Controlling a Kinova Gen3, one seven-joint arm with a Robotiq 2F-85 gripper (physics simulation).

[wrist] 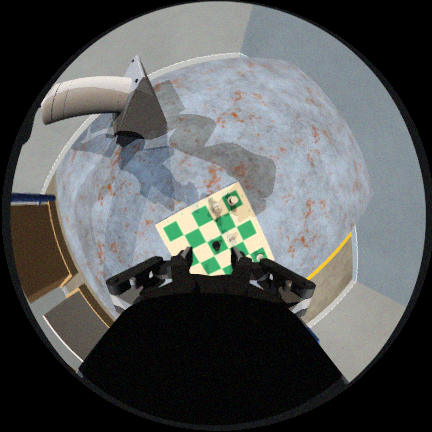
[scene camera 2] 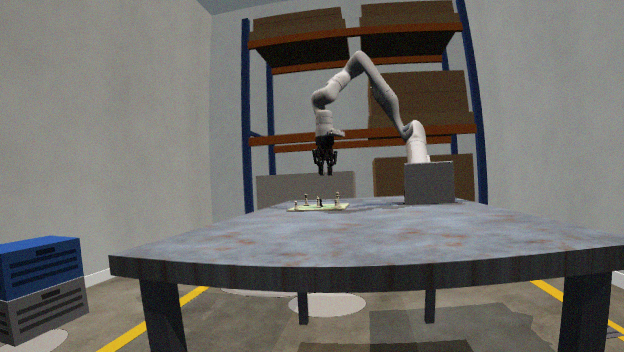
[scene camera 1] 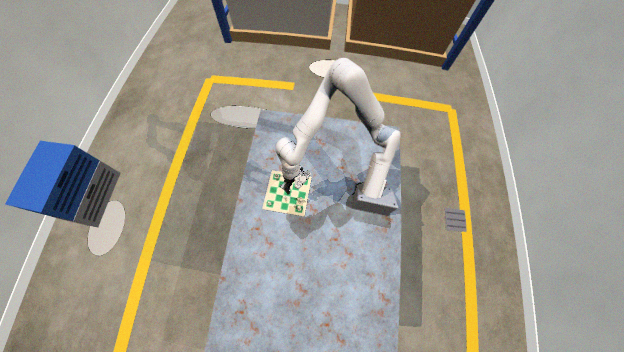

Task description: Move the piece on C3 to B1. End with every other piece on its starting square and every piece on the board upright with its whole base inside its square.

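Places are measured from the arm's base along level axes (x left, y back, z up), in centimetres.
Where they show: gripper, fingertip midpoint: (wrist: 211,253) (scene camera 2: 326,175) (scene camera 1: 292,185); arm's base, origin of the base link: (wrist: 123,94) (scene camera 2: 420,176) (scene camera 1: 370,193).
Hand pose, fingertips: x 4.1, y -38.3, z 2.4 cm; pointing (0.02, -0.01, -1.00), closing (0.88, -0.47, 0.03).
Each offset is from my fingertips to the centre of the thing.
The black piece {dx +0.0, dy -2.8, dz -10.9 cm} (scene camera 2: 321,202) (wrist: 216,245) stands upright on the middle green square, C3, of the green and cream board {dx +0.2, dy -3.0, dz -12.8 cm} (scene camera 1: 265,207) (scene camera 2: 291,209) (wrist: 186,224). In the scene camera 1 view it blends with the dark fingers. My gripper (scene camera 1: 287,189) (scene camera 2: 325,174) (wrist: 211,253) is partly open and empty, pointing down well above the board; in the wrist view the black piece shows between its fingertips, far below them. A white piece {dx +3.7, dy -3.0, dz -10.3 cm} (scene camera 1: 286,198) (scene camera 2: 318,201) (wrist: 231,238) stands close to the black one. The square labels are too small to read, so B1 cannot be picked out by its label.
Two white pieces stand side by side near one corner, one {dx +7.6, dy +4.8, dz -10.8 cm} (wrist: 232,201) on a green corner square, the other {dx +3.7, dy +4.9, dz -9.3 cm} (wrist: 216,206) beside it. Another white piece {dx +8.0, dy -10.8, dz -10.9 cm} (scene camera 1: 270,203) (scene camera 2: 295,205) (wrist: 260,257) stands at a corner, and one {dx -7.5, dy -10.7, dz -9.9 cm} (scene camera 1: 277,176) (scene camera 2: 306,200) at the far side.
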